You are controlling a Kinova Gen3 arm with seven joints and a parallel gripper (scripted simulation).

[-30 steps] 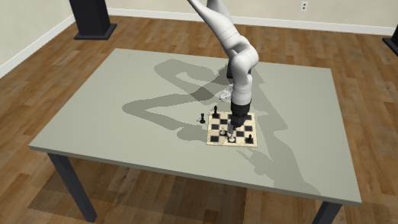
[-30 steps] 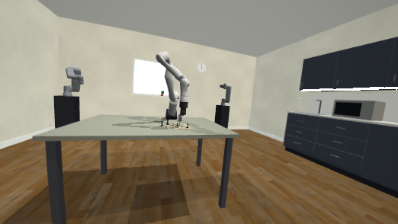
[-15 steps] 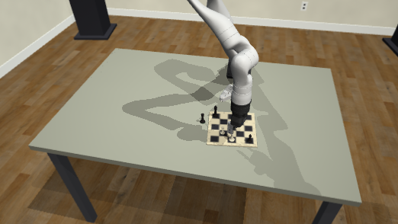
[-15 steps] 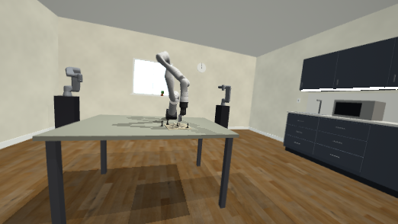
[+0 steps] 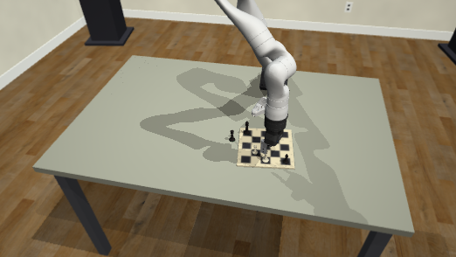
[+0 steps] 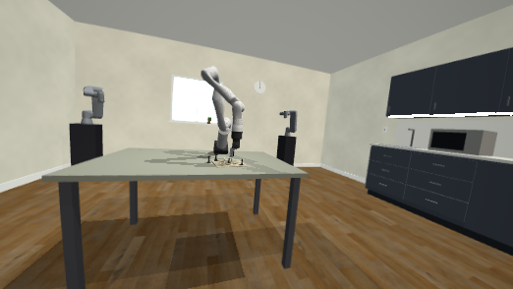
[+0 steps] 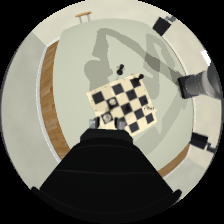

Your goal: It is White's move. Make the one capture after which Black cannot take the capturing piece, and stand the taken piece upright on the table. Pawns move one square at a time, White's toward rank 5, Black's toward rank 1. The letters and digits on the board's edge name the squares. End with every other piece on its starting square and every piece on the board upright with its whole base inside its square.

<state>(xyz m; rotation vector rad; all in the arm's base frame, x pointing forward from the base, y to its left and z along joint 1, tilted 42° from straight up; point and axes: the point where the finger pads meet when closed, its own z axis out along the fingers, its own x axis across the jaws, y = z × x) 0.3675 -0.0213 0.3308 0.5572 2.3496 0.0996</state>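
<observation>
Right now the chessboard is 8 cm behind my hand and 8 cm below it.
</observation>
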